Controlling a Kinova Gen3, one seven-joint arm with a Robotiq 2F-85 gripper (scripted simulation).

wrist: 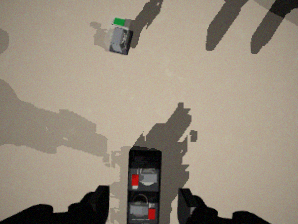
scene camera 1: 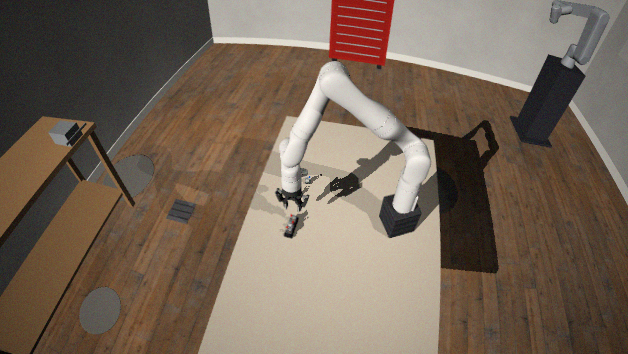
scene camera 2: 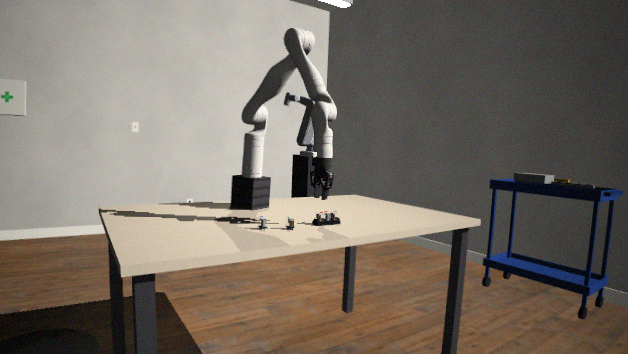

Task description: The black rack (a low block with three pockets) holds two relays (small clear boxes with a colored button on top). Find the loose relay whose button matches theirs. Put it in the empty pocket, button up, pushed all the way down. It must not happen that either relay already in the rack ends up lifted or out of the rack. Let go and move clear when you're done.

I see my gripper (scene camera 2: 320, 198).
My gripper shows as well in the wrist view (wrist: 143, 200).
